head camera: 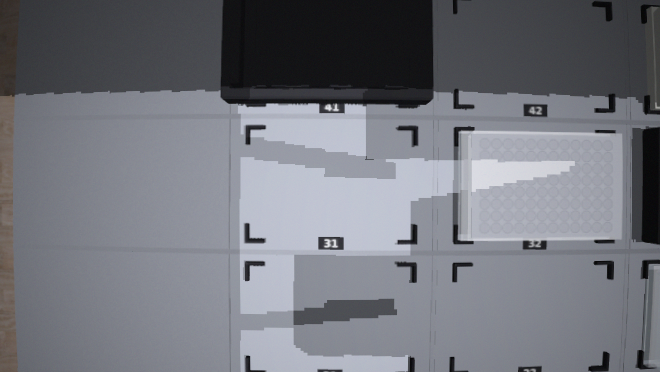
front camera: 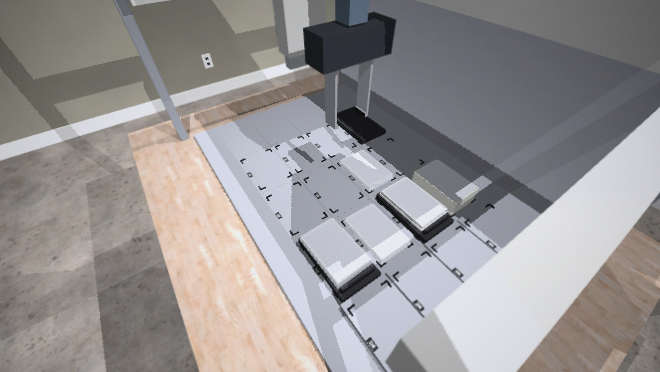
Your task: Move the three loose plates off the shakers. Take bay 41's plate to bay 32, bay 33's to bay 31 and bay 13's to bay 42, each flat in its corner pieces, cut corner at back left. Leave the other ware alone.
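Places are measured from the robot's base along level axes (x up, y right, z ahead), in centimetres.
Pixels of known places: gripper, between the fingertips: (front camera: 346, 119); robot's base, origin of its link: (front camera: 241, 161).
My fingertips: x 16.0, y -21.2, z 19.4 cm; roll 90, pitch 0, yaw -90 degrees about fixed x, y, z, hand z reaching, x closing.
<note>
For each thing: its top centre in the pictures, then the offset to it from my fingertips. "pt": a spot on its surface instead.
- bay 41 shaker, centre of its top: (head camera: 326, 27) (front camera: 358, 119) dy -15.3, dx -12.9, dz -13.4 cm
- pale plate, centre of its top: (head camera: 547, 186) (front camera: 366, 167) dy -4.5, dx -14.6, dz +3.4 cm
- Bay 31, a spot on its surface: (head camera: 325, 200) pt dy -3.3, dx -16.0, dz -13.5 cm
- bay 42, a spot on its surface: (head camera: 535, 55) pt dy -15.1, dx -16.0, dz +3.5 cm
- bay 33 plate, centre of its top: (front camera: 413, 199) dy -4.7, dx -12.3, dz +19.5 cm
- bay 13 plate, centre of its top: (front camera: 335, 247) dy +16.9, dx -12.3, dz +19.4 cm
- grey-beige box, centre of its top: (front camera: 446, 179) dy -15.2, dx -11.8, dz +19.8 cm
My gripper (front camera: 349, 121) is open and empty, its jaws raised near bays 31 and 41; the jaws do not show in the head view. The bay 41 shaker (front camera: 361, 125) (head camera: 327, 45) is black and bears no plate. A pale plate (front camera: 366, 170) (head camera: 542, 185) lies in bay 32, inside its corner pieces; its cut corner is too small to tell. Bay 31 (head camera: 325, 200) and bay 42 (head camera: 535, 55) show corner pieces and no plate. The bay 33 plate (front camera: 414, 201) is on its black shaker. The bay 13 plate (front camera: 337, 252) is on its shaker at the front.
Another plate (front camera: 378, 232) lies between the bay 13 and bay 33 shakers. A grey-beige box (front camera: 445, 182) stands in bay 43, behind the bay 33 shaker. A pale column (front camera: 296, 30) hangs left of the gripper. A thick white beam (front camera: 525, 250) crosses the front view's lower right.
</note>
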